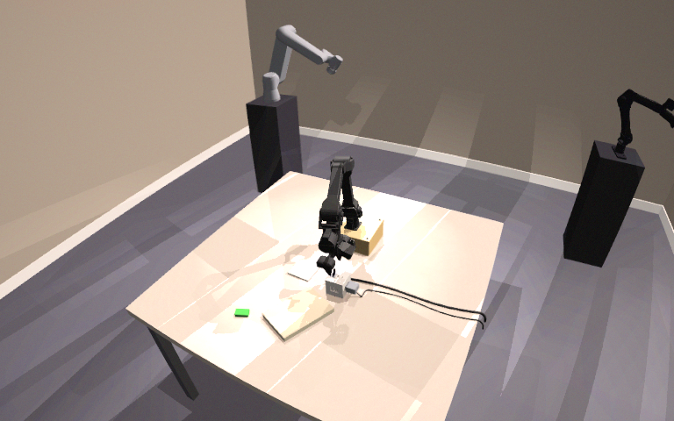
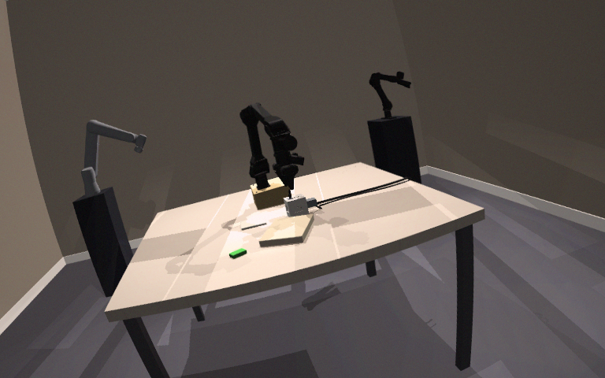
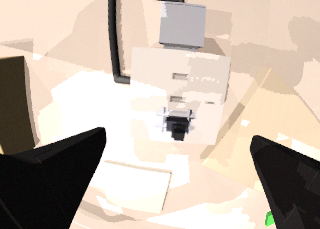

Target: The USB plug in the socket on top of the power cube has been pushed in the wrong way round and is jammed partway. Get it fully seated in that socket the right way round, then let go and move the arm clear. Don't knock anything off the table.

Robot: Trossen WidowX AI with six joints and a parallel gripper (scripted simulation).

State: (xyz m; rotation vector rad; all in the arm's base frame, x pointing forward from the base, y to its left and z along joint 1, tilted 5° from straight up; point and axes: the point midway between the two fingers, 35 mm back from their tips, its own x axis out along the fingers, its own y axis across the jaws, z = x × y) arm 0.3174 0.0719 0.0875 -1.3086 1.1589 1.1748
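Now: gripper tip 3 cm above the dark USB plug. Round my gripper tip: thin white strip: 17 cm to the right, 11 cm below, 5 cm behind; then flat tan board: 18 cm ahead, 11 cm below, 7 cm to the right; then small green block: 28 cm ahead, 27 cm to the right, 11 cm below.
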